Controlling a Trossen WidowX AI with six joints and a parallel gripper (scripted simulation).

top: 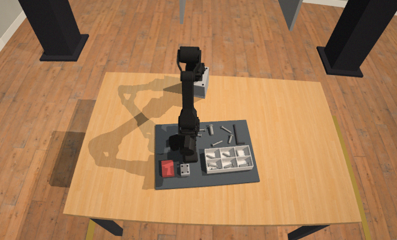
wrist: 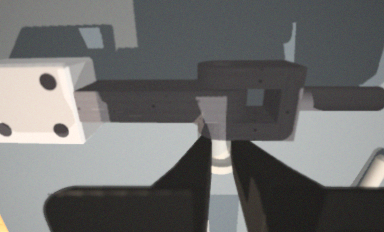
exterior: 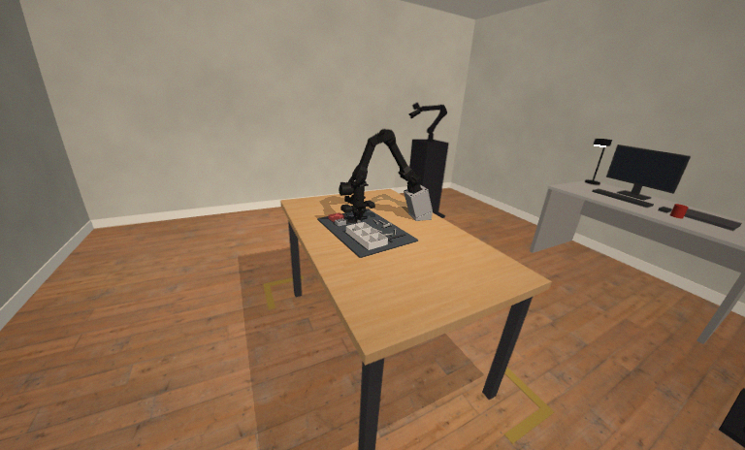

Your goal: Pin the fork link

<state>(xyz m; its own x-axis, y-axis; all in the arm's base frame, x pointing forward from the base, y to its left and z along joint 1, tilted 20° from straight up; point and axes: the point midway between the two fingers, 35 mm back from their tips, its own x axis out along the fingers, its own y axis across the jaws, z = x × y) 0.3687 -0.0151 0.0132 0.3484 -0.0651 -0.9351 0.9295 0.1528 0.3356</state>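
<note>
Now: the pale pin 3 cm below my hand and 1 cm to the right of it. Round my hand: dark eye plate bar 3 cm below, 2 cm to the right, 2 cm ahead; light grey block 10 cm ahead, 3 cm below, 1 cm to the right; red block 9 cm to the right, 9 cm ahead, 4 cm below.
</note>
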